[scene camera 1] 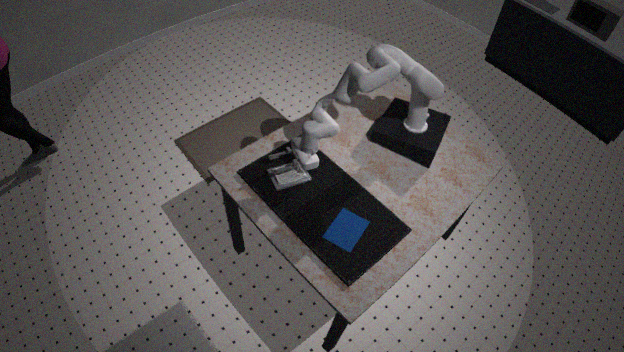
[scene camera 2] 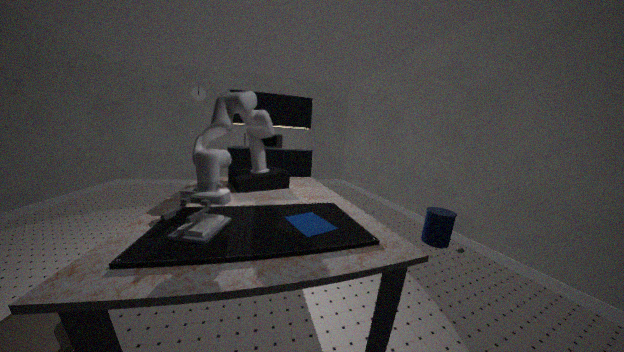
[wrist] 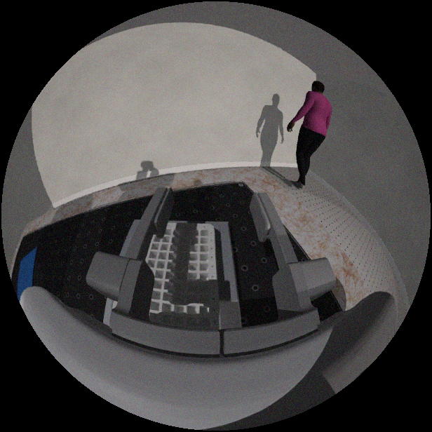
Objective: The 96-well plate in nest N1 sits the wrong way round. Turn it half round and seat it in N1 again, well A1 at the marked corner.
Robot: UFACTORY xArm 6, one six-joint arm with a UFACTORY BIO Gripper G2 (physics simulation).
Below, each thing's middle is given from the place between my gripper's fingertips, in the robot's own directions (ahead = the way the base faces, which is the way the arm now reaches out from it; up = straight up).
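Labels:
Grey nest (wrist: pixel 230 317): 50 mm behind my hand, 50 mm below, 60 mm to the left. Flat blue square (scene camera 1: pixel 345 231): 50 mm behind my hand, 60 mm below, 410 mm to the left. Nearest to my hand of the things named here, going by their middles: the grey nest.

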